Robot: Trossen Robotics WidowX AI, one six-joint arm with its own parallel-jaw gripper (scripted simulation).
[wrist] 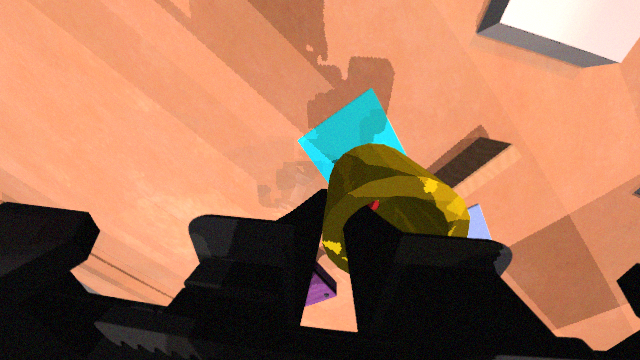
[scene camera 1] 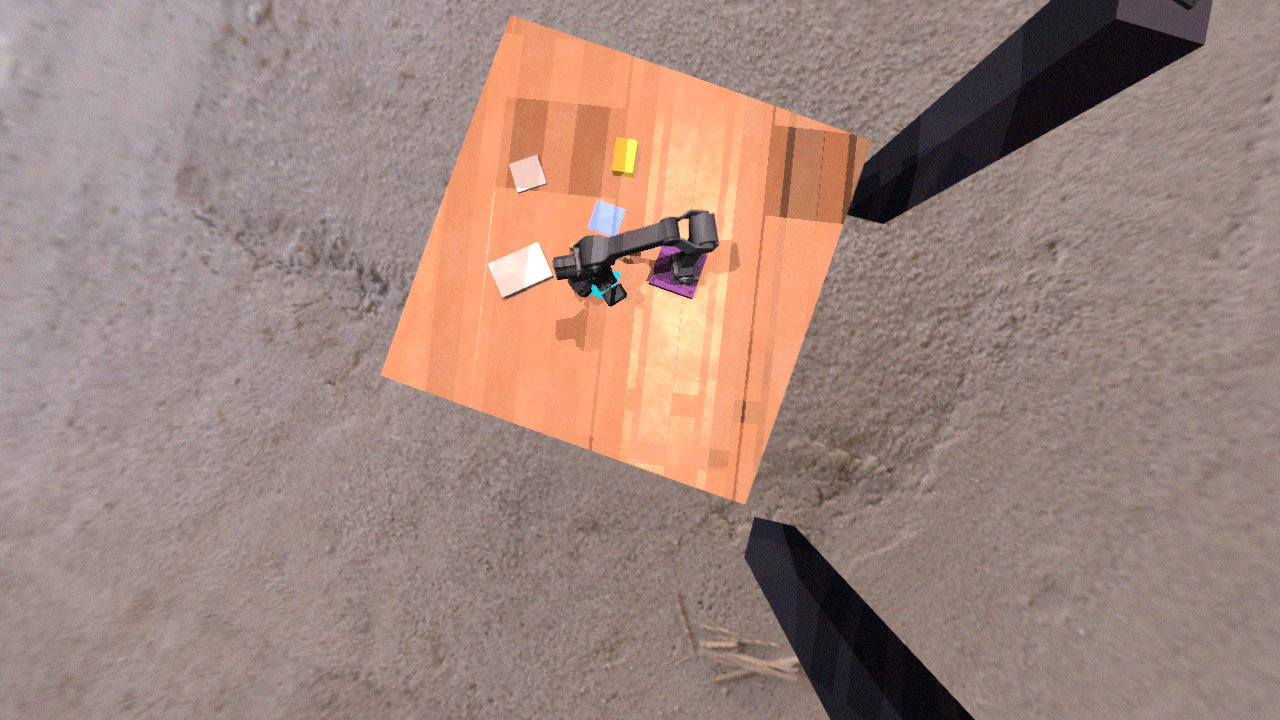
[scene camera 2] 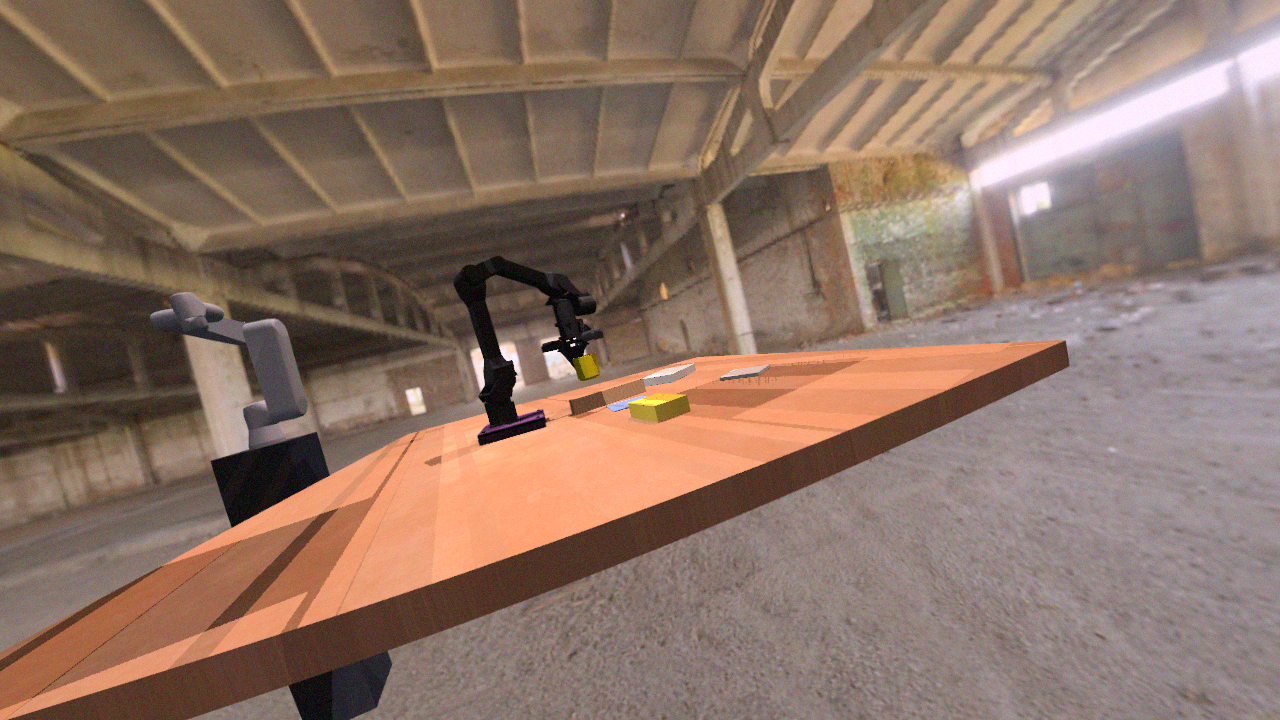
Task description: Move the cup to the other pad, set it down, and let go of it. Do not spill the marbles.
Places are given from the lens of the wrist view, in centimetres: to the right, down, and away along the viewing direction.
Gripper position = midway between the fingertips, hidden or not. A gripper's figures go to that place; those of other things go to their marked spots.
my gripper [wrist: 334, 195]: 1, 1, 12
yellow cup [wrist: 411, 199]: 6, 1, 11
cyan pad [wrist: 363, 121]: 5, -7, 19
low wooden bar [wrist: 485, 158]: 17, -2, 17
The marked spots on the yellow cup and the cyan pad are 11 cm apart.
